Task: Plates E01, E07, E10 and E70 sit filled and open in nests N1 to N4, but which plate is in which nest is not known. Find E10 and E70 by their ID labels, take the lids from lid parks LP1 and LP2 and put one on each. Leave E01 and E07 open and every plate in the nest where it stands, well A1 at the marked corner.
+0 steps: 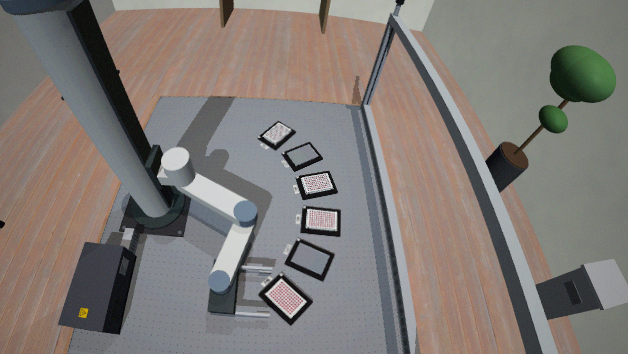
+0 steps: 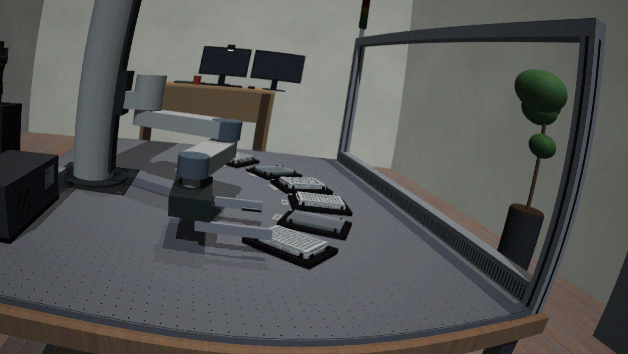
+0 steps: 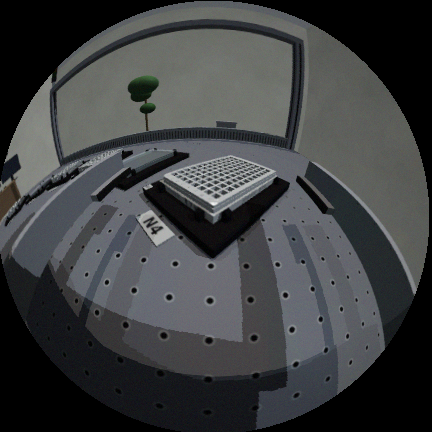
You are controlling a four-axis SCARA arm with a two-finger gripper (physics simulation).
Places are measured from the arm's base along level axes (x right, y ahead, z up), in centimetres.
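Pixels of known places: gripper, fingertip midpoint: (image 1: pixel 271 291) (image 2: pixel 266 219) (image 3: pixel 212 157); arm's base, origin of the base link: (image 1: pixel 159 204) (image 2: pixel 93 180).
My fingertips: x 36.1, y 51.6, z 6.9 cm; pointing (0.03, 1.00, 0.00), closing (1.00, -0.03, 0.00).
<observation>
For each thing: its top centre in the pictures, then the offset to it from my fingertips. "pt": a spot on its surface instead.
- nest N4, middle of its top: (image 3: pixel 224 173) (image 2: pixel 291 239) (image 1: pixel 285 298) dx +1.5, dy +5.2, dz -3.4 cm
- open white plate, middle of its top: (image 3: pixel 225 169) (image 2: pixel 291 237) (image 1: pixel 285 297) dx +1.5, dy +5.2, dz -3.0 cm
- N4 tag, surface spot: (image 3: pixel 155 227) pt dx -4.8, dy -2.1, dz -5.4 cm
- clear lid, middle of its top: (image 3: pixel 141 157) (image 2: pixel 316 219) (image 1: pixel 310 258) dx -14.2, dy +14.7, dz -3.8 cm
- farthest open plate, middle of its top: (image 2: pixel 236 155) (image 1: pixel 277 132) dx -78.6, dy -0.2, dz -3.0 cm
- dark control box, surface spot: (image 2: pixel 27 195) pt dx +8.9, dy -55.0, dz +1.3 cm
- framed screen, surface spot: (image 1: pixel 387 235) pt dx -24.5, dy +48.8, dz -5.5 cm
My gripper (image 1: pixel 270 293) (image 2: pixel 267 219) (image 3: pixel 212 157) is open and empty, low in front of nest N4 (image 1: pixel 300 311) (image 2: pixel 310 262) (image 3: pixel 215 240). An open white plate (image 1: pixel 285 298) (image 2: pixel 300 241) (image 3: pixel 220 177) sits in N4, turned diagonally to my fingers; its ID cannot be read. The N4 tag (image 3: pixel 155 227) is readable. A clear lid (image 1: pixel 310 258) (image 2: pixel 317 221) (image 3: pixel 152 160) lies in the park beside N4. Beyond are two open plates (image 1: pixel 321 220) (image 1: pixel 316 183), another lid (image 1: pixel 301 155) (image 2: pixel 274 170) and the farthest open plate (image 1: pixel 277 133) (image 2: pixel 242 159). Their IDs are unreadable.
The arm's column (image 1: pixel 107 110) (image 2: pixel 102 90) stands at the left, with a dark control box (image 1: pixel 97 287) (image 2: pixel 27 195) near it. A framed screen (image 1: pixel 387 235) (image 2: pixel 542 165) borders the table's right side. A potted plant (image 1: pixel 582 75) (image 2: pixel 540 92) stands beyond it.
</observation>
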